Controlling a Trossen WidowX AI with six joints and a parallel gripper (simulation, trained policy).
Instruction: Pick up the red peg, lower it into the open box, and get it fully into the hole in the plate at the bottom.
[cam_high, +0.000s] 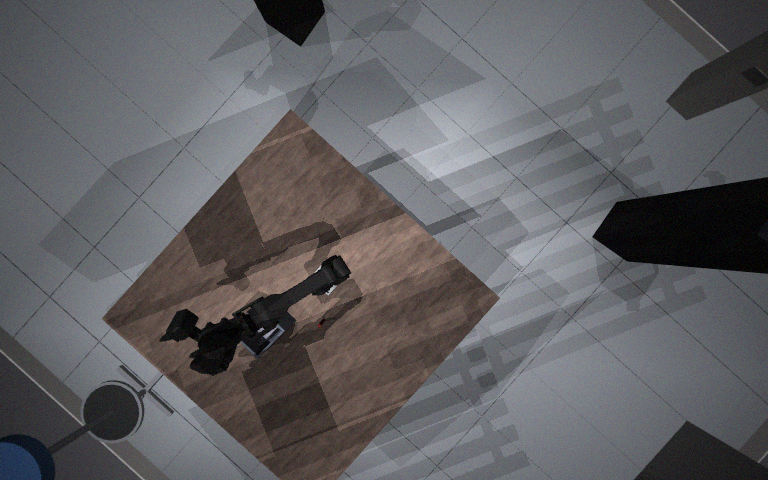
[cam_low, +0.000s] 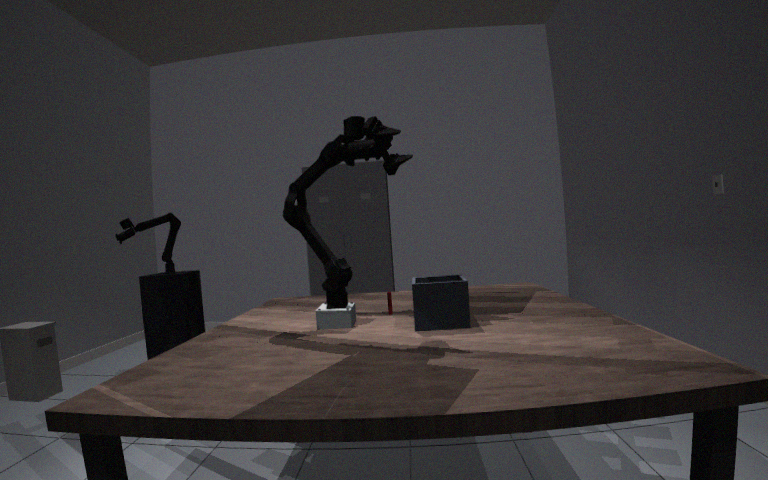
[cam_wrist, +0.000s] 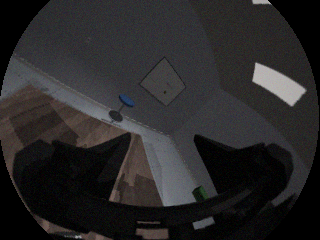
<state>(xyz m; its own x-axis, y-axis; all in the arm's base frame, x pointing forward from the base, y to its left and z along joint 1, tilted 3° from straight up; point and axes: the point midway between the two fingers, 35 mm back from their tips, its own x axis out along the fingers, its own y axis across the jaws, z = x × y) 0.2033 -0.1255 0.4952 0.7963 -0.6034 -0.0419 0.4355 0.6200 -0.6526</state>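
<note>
My gripper tip is 6 cm past the red peg, 26 cm to the right of it and 50 cm above it.
</note>
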